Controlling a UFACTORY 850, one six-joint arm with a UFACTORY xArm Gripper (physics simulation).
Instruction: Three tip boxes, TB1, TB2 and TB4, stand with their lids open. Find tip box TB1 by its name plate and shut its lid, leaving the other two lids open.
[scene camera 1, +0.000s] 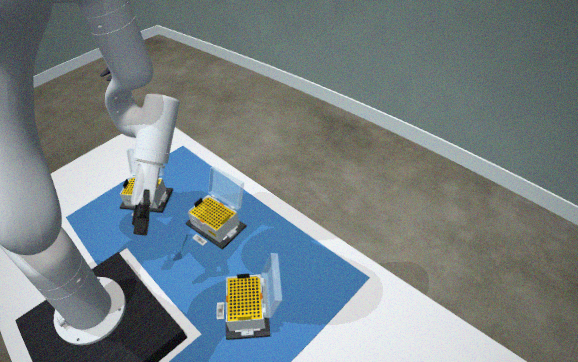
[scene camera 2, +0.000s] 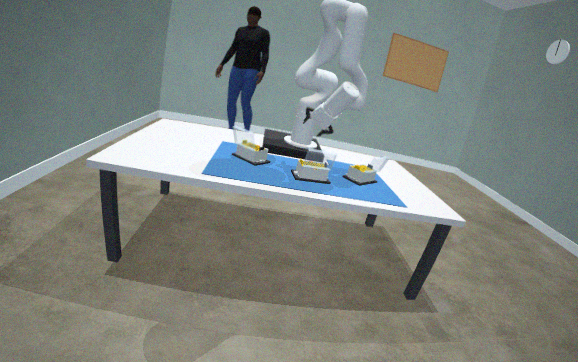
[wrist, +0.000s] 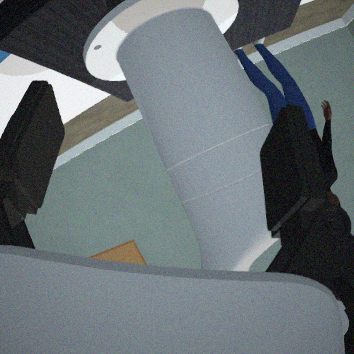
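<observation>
Three grey tip boxes with yellow racks show raised clear lids. The near box (scene camera 1: 244, 300) (scene camera 2: 251, 153) has its lid (scene camera 1: 273, 285) (scene camera 2: 243, 136) open. The middle box (scene camera 1: 214, 215) (scene camera 2: 313, 172) has its lid (scene camera 1: 227, 189) (scene camera 2: 330, 159) open. The far-left box in scene camera 1 (scene camera 1: 128, 199), at the right in scene camera 2 (scene camera 2: 361, 174), has its lid (scene camera 2: 379, 164) open and is partly hidden by the arm. The plate lettering is too small to read, so I cannot tell which is TB1. My gripper (scene camera 1: 141, 227) (scene camera 2: 313, 128) (wrist: 163, 113) is open and empty, above the mat on the robot's side of the boxes.
A blue mat (scene camera 1: 310, 270) (scene camera 2: 230, 172) lies on the white table (scene camera 1: 350, 255) (scene camera 2: 145, 150). Small white cards (scene camera 1: 199, 240) (scene camera 1: 220, 310) lie beside two boxes. The arm stands on a dark base plate (scene camera 1: 150, 320) (scene camera 2: 275, 142). A person (scene camera 2: 251, 50) (wrist: 280, 90) stands behind the table.
</observation>
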